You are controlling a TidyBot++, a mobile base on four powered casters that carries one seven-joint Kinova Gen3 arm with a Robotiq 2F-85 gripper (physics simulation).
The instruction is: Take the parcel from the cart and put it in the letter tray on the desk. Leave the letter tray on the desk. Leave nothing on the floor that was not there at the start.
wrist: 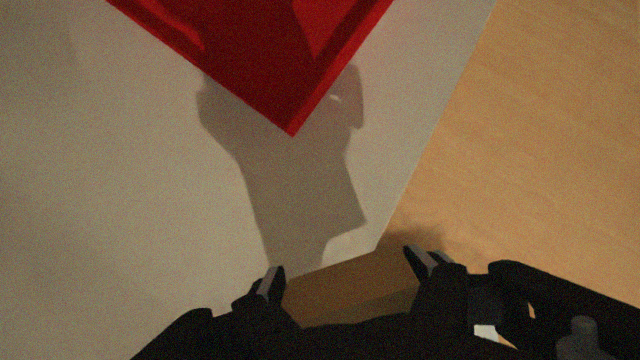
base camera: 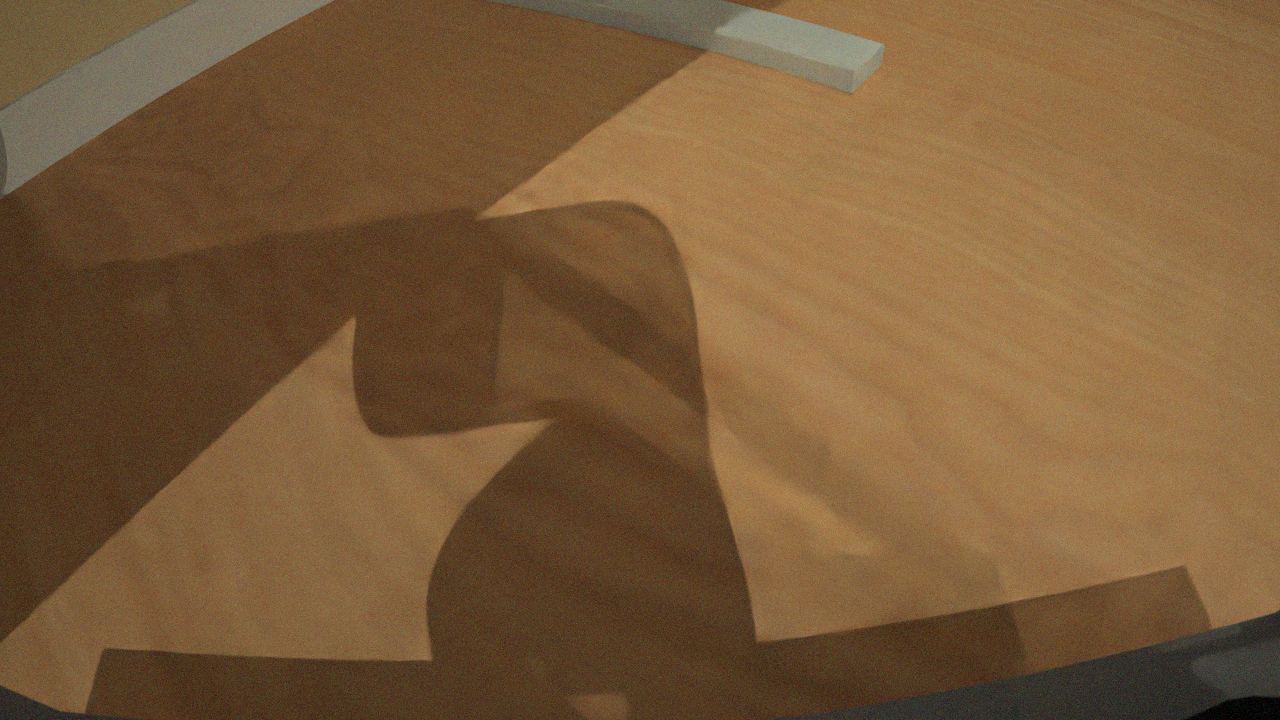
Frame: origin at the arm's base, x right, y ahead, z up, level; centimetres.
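Seen in the pictures: gripper, between the fingertips: (wrist: 345, 274).
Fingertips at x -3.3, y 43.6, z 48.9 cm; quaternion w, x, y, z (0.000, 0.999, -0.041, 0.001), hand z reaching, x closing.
Pixels of each thing's top centre, then the offset from my fingertips to it. "*": a spot on its surface instead. Level surfaces: height alone.
- red letter tray, a spot on its surface: (wrist: 260, 65) * dx -3.5, dy +17.0, dz -16.3 cm
- desk, height of its surface: dz -16.6 cm
- brown parcel, a spot on its surface: (wrist: 355, 290) * dx +0.3, dy +0.6, dz +3.6 cm
- wooden floor, height of its surface: dz -88.6 cm
The red letter tray (wrist: 260, 65) lies on the desk (wrist: 125, 200) at the top of the wrist view; one of its corners points down toward the gripper, and the rest is cut off by the frame. My gripper (wrist: 345, 274) is shut on the brown parcel (wrist: 355, 290), which is held between the two fingertips at the bottom of the wrist view. The parcel is above the desk near its edge, outside the tray's visible corner in this view. The gripper's shadow falls on the desk and reaches the tray. The cart does not show in either view.
The wooden floor (base camera: 984, 268) (wrist: 565, 125) shows beyond the desk's right edge in the wrist view. In the base camera view, a pale bar (base camera: 796, 53) lies low at the top, a pale skirting board (base camera: 116, 80) runs at the upper left, and shadows of the arm fall on the floor.
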